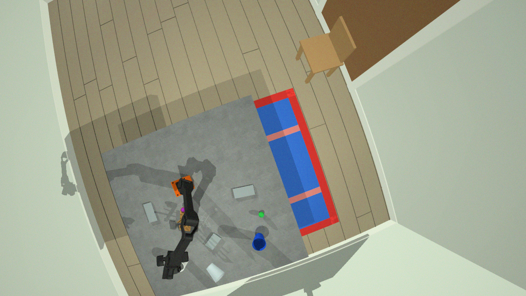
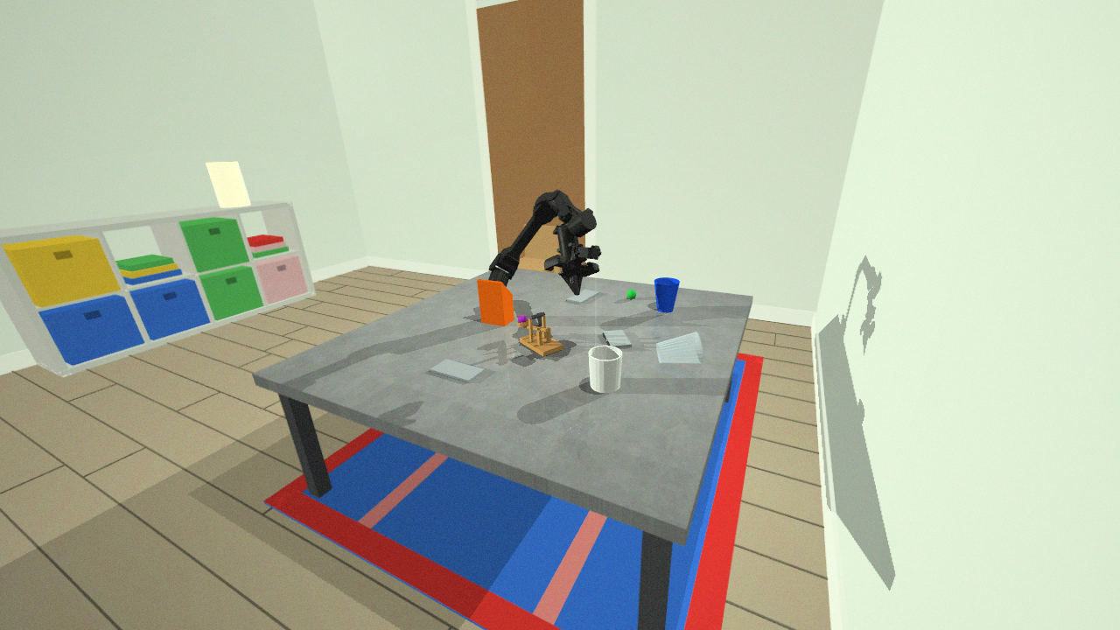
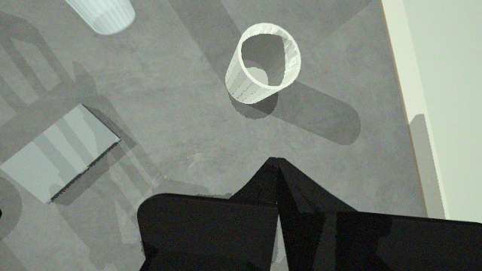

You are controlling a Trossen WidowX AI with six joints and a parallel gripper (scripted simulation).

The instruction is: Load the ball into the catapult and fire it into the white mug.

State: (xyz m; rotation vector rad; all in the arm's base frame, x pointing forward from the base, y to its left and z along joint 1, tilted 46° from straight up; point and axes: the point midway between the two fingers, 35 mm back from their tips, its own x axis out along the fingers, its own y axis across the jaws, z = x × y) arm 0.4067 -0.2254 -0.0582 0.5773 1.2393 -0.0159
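Right now my gripper tip is 260 mm past the purple ball, 160 mm above it and 120 mm to the right of it. The rest, counted from my gripper tip: white mug (190 mm below, 110 mm ahead, 90 mm to the right); then blue cup (530 mm to the left, 190 mm below, 150 mm ahead); then wooden catapult (190 mm behind, 170 mm below, 100 mm to the left).
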